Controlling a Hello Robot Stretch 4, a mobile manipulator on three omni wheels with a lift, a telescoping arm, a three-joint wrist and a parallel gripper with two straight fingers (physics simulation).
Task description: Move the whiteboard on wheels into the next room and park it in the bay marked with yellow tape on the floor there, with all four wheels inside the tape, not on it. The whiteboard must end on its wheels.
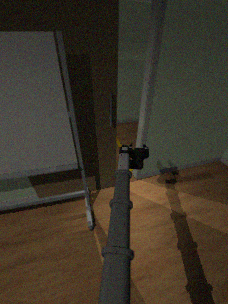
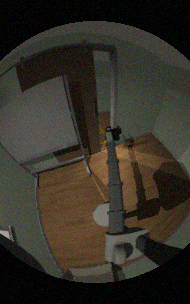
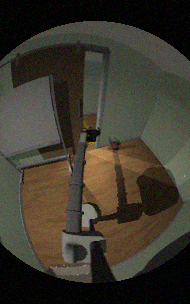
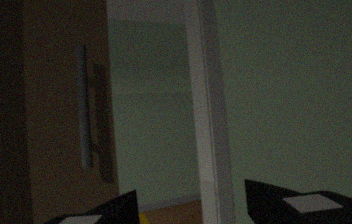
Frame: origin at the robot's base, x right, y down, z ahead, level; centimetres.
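Where they show: gripper, fingertip midpoint: (image 1: 137, 144) (image 2: 113, 125) (image 3: 93, 126) (image 4: 191, 201); robot's base, link origin: (image 2: 105, 213) (image 3: 84, 214).
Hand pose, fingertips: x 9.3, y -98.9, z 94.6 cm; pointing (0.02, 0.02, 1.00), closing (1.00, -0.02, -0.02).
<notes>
Each offset is from my fingertips to the centre of the thing. "spot": to the spot under its first point.
The whiteboard (image 1: 30, 100) (image 2: 40, 120) (image 3: 30, 110) stands upright at the left, in front of a brown sliding door (image 1: 106, 75) (image 2: 87, 65) (image 3: 75, 65) (image 4: 55, 100). Its near right foot @(dx -48.8, dy +93.2, dz +5.7 cm) (image 1: 89, 215) points toward me; its other wheels are hard to make out. The door is partly open at its right edge. Yellow tape (image 1: 119, 143) (image 2: 102, 131) (image 4: 144, 219) shows in part on the floor beyond the gap. My gripper (image 1: 135, 151) (image 2: 114, 132) (image 3: 91, 134) (image 4: 191, 201) is open and empty at the end of the extended arm, near the opening and right of the whiteboard.
The door's vertical handle @(spot: dx -23.3, dy -9.6, dz +43.8 cm) (image 1: 112, 110) (image 4: 84, 107) is near its right edge. A pale door frame post (image 1: 146, 90) (image 2: 113, 85) (image 3: 103, 90) (image 4: 200, 100) stands right of the gap, with green wall beyond it. The arm (image 1: 119, 235) casts a shadow on the wooden floor.
</notes>
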